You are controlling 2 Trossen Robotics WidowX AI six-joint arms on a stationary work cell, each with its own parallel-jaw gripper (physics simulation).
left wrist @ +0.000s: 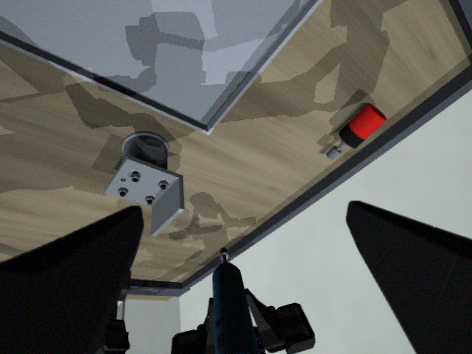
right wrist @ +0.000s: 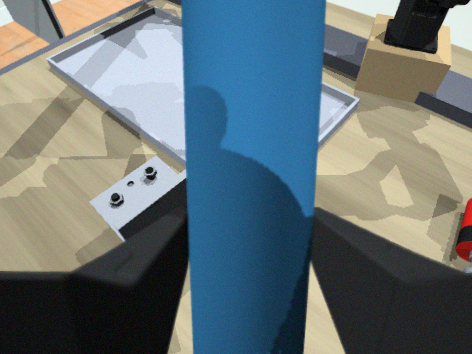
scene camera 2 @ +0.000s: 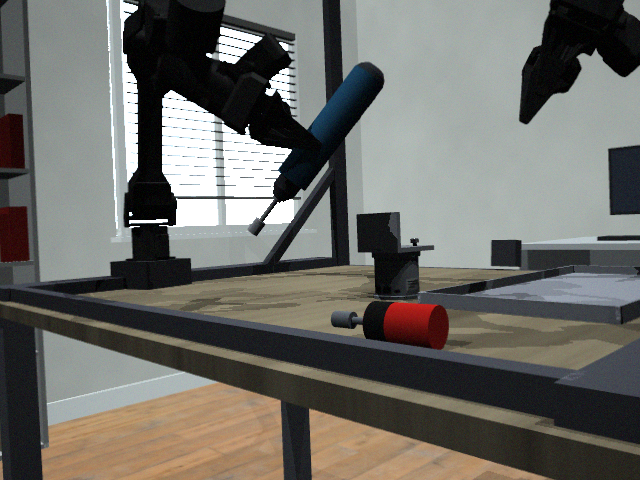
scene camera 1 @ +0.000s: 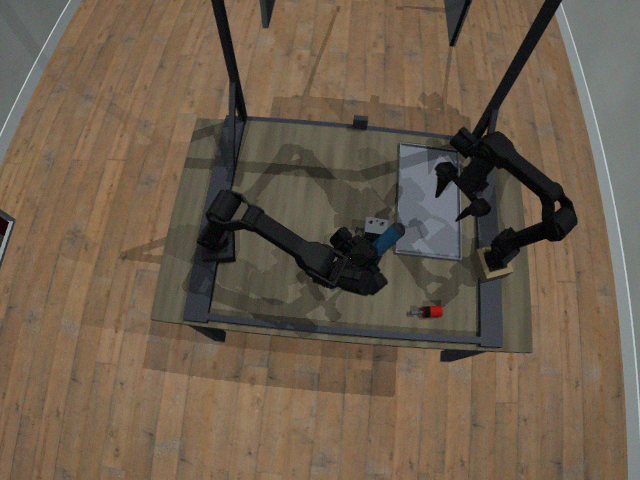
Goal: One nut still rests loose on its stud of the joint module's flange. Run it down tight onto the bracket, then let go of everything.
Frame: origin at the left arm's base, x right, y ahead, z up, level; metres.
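Seen in the pictures: left gripper, fingertip midpoint: (left wrist: 246,213) (scene camera 2: 530,110) (scene camera 1: 446,209); right gripper, fingertip midpoint: (left wrist: 228,295) (right wrist: 248,218) (scene camera 2: 321,149); left arm's base at its link origin: (right wrist: 410,36) (scene camera 1: 495,260); right arm's base at its link origin: (scene camera 2: 150,259) (scene camera 1: 216,243).
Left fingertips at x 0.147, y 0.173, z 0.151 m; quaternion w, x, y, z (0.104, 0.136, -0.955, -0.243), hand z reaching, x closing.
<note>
Offsets run from my left fingertips to a thing's middle.
The joint module @(dx +0.040, dy +0.177, dz -0.178 m) (scene camera 2: 396,276) (left wrist: 145,146) stands upright, bearing the L-shaped bracket @(dx +0.040, dy +0.177, dz -0.133 m) (scene camera 1: 376,225) (scene camera 2: 378,232) (left wrist: 172,202) (right wrist: 107,206). Several studs with nuts show in the left wrist view. The nut @(dx +0.050, dy +0.154, dz -0.142 m) (scene camera 2: 414,241) (left wrist: 135,176) (right wrist: 150,173) at the corner nearest the tray looks raised above the plate. My right gripper (scene camera 2: 316,146) (right wrist: 248,218) is shut on the blue nut driver @(dx -0.070, dy +0.235, dz -0.031 m) (scene camera 1: 389,239) (scene camera 2: 336,119) (left wrist: 231,305) (right wrist: 252,125), tilted in the air beside the module, its socket @(dx -0.092, dy +0.293, dz -0.104 m) (scene camera 2: 255,227) low. My left gripper (scene camera 1: 447,207) (scene camera 2: 524,119) (left wrist: 246,213) is open and empty, high above the tray.
A red stubby nut driver @(dx -0.242, dy +0.086, dz -0.198 m) (scene camera 1: 433,311) (scene camera 2: 416,324) (left wrist: 365,124) (right wrist: 467,227) lies on its side near the table edge. The shallow grey tray @(dx +0.127, dy -0.048, dz -0.207 m) (scene camera 1: 397,201) (scene camera 2: 516,304) (right wrist: 95,92) lies beside the module. Dark frame rails (scene camera 1: 341,331) (scene camera 2: 258,338) edge the table.
</note>
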